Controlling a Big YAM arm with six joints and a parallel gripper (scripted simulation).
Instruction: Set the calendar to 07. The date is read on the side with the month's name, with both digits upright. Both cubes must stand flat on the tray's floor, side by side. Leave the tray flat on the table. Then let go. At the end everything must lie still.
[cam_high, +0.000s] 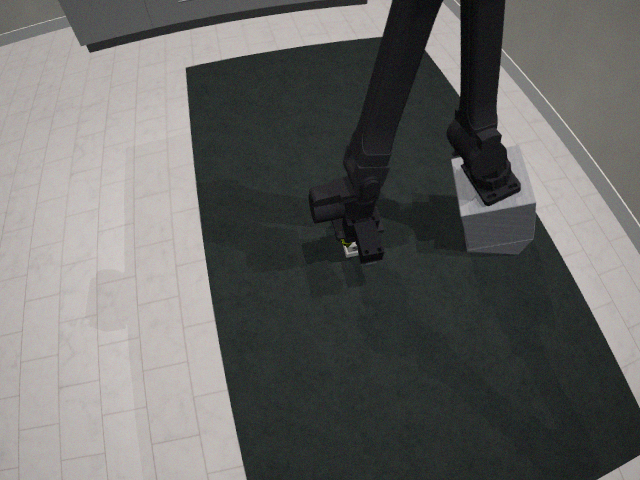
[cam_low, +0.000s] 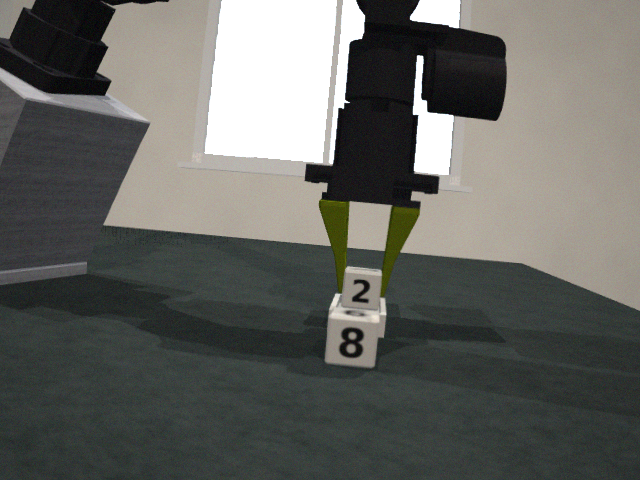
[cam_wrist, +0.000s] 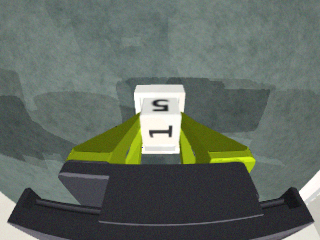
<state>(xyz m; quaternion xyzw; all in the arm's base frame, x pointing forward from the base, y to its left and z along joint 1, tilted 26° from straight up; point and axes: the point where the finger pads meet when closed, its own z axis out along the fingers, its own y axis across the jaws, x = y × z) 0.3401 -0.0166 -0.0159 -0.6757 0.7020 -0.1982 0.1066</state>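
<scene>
The small white tray is 2 cm to the right of my hand and 2 cm below it.
</scene>
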